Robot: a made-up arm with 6 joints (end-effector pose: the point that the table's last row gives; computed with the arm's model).
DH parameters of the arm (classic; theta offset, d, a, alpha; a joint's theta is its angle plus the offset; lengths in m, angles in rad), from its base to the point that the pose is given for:
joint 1: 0 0.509 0 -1.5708
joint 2: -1.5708 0 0.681 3.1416
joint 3: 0 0 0 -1.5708
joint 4: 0 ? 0 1.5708
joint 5: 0 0.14 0 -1.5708
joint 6: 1.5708 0 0 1.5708
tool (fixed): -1.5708 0 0 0
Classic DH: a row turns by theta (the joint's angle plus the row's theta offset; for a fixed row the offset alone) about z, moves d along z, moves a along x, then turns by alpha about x.
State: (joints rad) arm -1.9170 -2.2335 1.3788 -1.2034 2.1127 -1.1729
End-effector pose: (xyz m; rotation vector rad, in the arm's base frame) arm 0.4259 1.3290 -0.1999 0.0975 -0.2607 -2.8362
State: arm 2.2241 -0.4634 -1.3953 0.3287 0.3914 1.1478
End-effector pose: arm -0.0566 0.2919 0.4259 -1.2457 -1.4219 2.2042
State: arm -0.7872 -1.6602 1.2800 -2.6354 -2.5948 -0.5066
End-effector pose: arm -1.0021 1.1792 0.6939 -1.7188 0.8335 0.3483
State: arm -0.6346 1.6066 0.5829 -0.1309 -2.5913 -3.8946
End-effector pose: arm 0.8286 -0.7823 -0.2901 0.8753 0.6135 2.4190
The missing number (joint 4, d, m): -0.896
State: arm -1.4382 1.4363 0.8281 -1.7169 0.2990 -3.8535
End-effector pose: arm 0.1962 -1.3167 -0.0253 -0.1125 1.1492 -1.3353
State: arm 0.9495 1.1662 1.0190 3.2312 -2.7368 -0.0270
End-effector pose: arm 0.7659 1.3094 0.6333 -0.5370 -0.4365 -2.1269
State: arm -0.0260 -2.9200 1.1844 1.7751 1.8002 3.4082
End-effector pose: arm -0.5480 0.0427 -0.9691 -1.8312 -1.9514 0.0566
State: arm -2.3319 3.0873 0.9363 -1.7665 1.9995 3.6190
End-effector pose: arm 0.4122 0.3933 -0.8451 -1.2047 -2.3024 -1.7227
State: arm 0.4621 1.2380 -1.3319 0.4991 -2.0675 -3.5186
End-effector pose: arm -0.0111 -0.1429 0.1903 -1.3713 -0.5026 -1.4641
